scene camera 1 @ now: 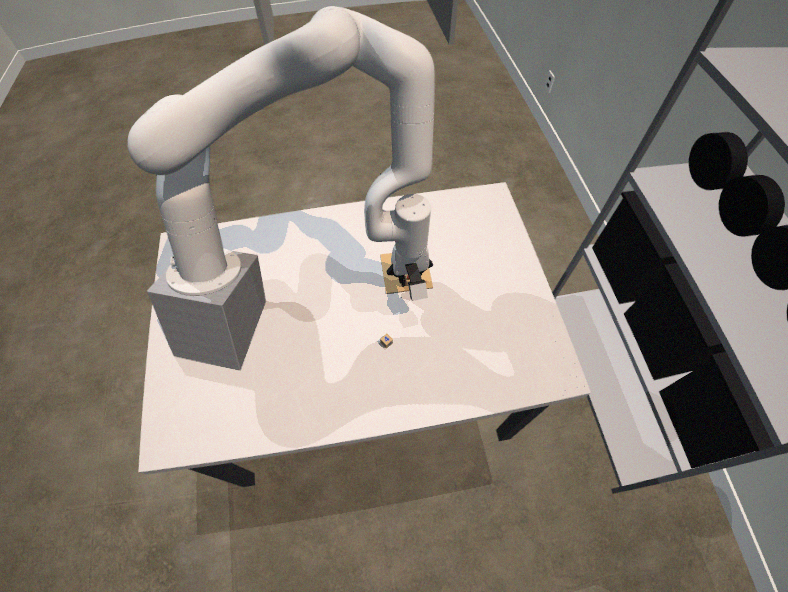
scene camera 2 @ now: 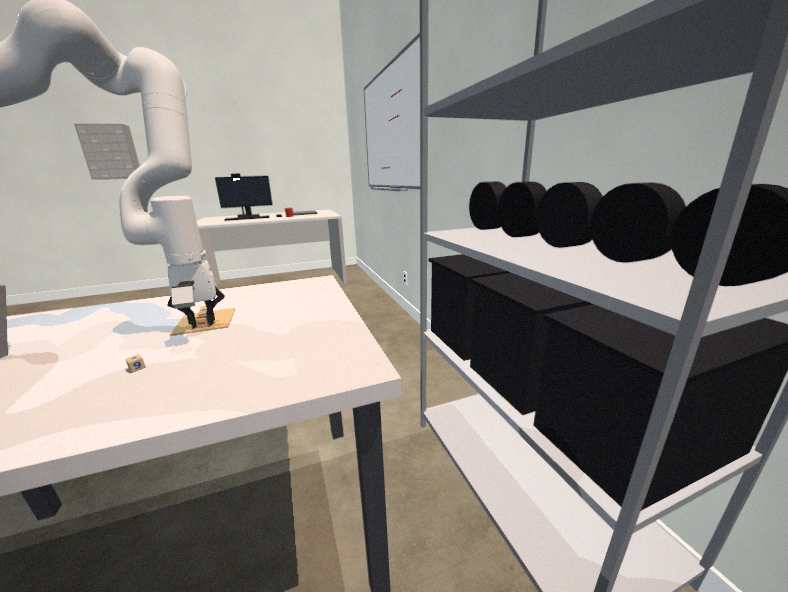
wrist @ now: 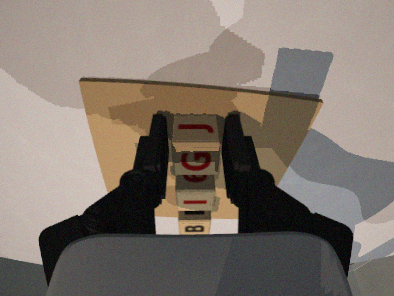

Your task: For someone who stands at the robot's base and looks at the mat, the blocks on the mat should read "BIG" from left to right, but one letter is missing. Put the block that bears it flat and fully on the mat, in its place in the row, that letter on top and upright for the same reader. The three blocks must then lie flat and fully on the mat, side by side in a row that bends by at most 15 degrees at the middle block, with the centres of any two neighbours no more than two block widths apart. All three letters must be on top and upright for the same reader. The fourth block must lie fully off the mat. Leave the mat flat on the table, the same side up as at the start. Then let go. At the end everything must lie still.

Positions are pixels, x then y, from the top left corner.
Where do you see a mat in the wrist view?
At 119,111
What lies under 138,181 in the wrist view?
The gripper.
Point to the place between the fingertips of the gripper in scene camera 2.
203,324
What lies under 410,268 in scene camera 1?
The gripper.
